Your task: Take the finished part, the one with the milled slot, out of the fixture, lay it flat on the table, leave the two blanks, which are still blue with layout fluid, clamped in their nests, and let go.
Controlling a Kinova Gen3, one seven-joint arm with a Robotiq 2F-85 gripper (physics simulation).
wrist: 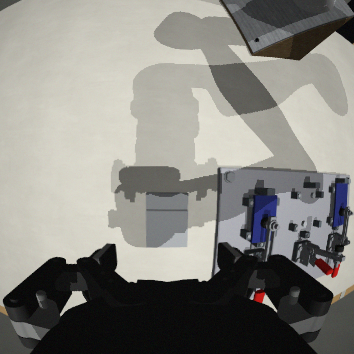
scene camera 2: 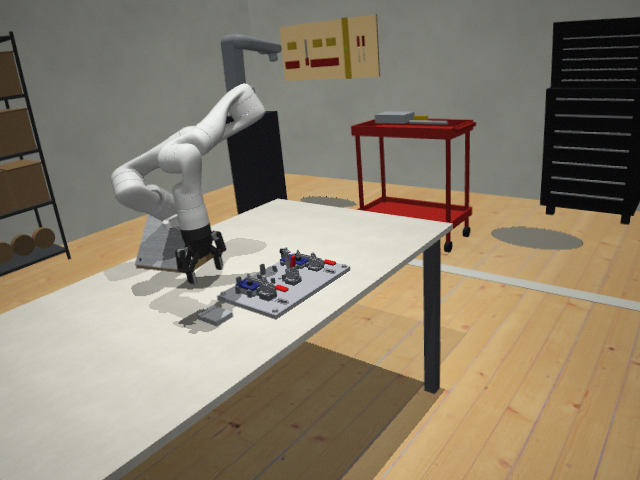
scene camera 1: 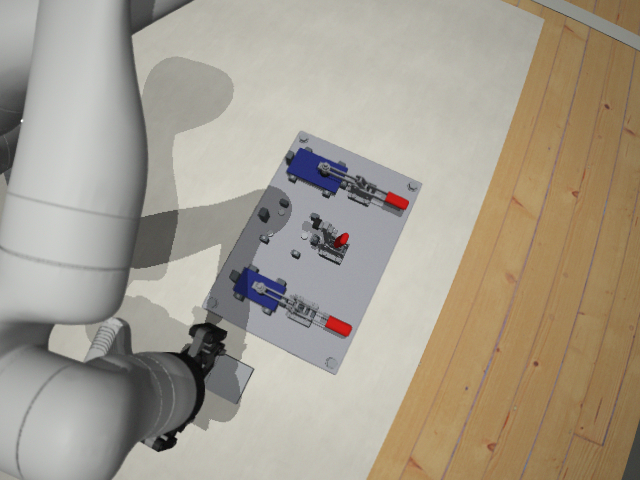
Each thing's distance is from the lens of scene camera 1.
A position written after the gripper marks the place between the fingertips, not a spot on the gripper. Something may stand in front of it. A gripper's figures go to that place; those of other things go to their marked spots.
gripper (scene camera 1: 203, 382): 0.57 m
finished part (scene camera 1: 228, 378): 0.68 m
blue blank (scene camera 1: 304, 166): 0.72 m
blue blank (scene camera 1: 244, 285): 0.66 m
fixture plate (scene camera 1: 344, 291): 0.67 m
